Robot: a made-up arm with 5 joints.
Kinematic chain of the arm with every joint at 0, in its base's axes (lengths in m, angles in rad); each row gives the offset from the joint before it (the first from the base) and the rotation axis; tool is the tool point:
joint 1: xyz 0 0 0.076 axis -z
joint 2: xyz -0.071 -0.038 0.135 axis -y
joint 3: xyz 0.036 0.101 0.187 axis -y
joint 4: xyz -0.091 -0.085 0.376 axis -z
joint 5: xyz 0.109 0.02 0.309 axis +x
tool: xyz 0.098 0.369 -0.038
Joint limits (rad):
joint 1: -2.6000..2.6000
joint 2: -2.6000..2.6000
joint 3: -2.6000..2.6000
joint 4: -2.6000..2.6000
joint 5: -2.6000..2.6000
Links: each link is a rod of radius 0.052 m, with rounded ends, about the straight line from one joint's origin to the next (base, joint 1, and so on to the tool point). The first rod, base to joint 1, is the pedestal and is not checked.
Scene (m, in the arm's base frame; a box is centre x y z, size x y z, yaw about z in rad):
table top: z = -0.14
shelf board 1: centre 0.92 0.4 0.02 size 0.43 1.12 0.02 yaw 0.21
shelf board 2: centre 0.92 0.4 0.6 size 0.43 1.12 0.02 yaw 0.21
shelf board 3: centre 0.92 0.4 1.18 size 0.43 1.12 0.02 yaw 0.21
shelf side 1: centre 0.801 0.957 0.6 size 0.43 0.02 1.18 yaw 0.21
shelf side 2: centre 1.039 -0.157 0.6 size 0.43 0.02 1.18 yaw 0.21
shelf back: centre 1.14 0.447 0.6 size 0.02 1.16 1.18 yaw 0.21
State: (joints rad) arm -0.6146 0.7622 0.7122 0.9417 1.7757
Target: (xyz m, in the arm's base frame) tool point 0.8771 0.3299 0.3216
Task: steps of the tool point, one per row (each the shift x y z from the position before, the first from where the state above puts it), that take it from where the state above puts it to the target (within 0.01 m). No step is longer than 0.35 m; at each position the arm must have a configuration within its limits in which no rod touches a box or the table.
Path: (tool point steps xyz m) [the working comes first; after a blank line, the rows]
Joints at the target: -0.6838 -0.0598 -1.4644 -0.0011 2.6000
Straight joint move there: touches shelf board 2.

1: 0.1278 -0.0130 0.2914
2: 0.1874 0.0565 0.2566
3: 0.2237 0.1298 0.1974
4: 0.2333 0.1966 0.1178
5: 0.2149 0.2461 0.0246
6: 0.1724 0.2689 -0.0732
7: 0.1130 0.2589 -0.1651
8: 0.0465 0.2145 -0.2398
9: -0.0160 0.1406 -0.2888
10: -0.0652 0.0466 -0.3054
11: 0.1476 -0.0496 0.0123
12: 0.1396 -0.0749 0.0076
13: 0.1267 -0.1000 0.0018
14: 0.1082 -0.1234 -0.0044

